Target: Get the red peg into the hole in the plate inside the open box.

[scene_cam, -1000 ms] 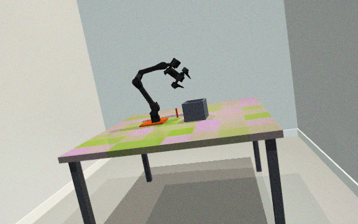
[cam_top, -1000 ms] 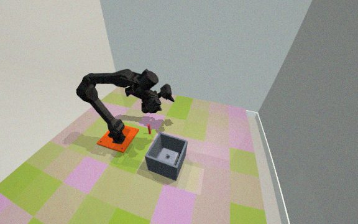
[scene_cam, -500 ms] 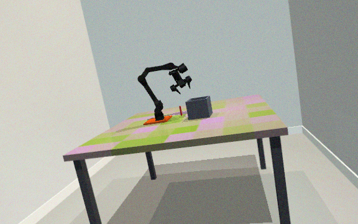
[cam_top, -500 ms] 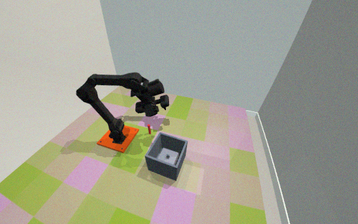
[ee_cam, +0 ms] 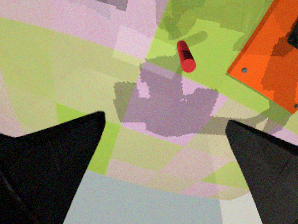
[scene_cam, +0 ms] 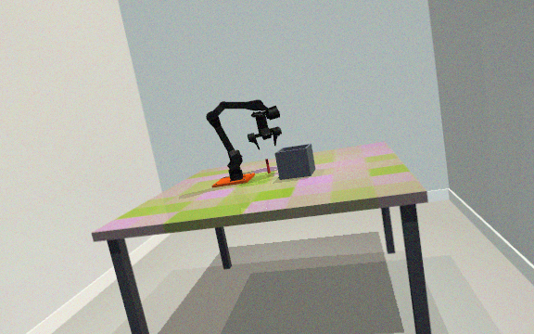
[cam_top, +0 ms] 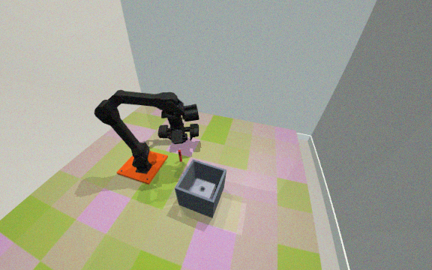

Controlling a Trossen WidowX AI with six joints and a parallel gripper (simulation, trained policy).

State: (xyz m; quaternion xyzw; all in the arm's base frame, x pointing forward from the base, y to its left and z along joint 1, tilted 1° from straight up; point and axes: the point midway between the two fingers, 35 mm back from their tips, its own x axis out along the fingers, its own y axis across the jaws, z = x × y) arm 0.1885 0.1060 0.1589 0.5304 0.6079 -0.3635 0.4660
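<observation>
The red peg is 100 mm below my gripper tip, 20 mm to the right of it and 10 mm behind it. From my gripper tip the other things lie so: pale plate 210 mm to the right, 150 mm ahead, 90 mm below.
</observation>
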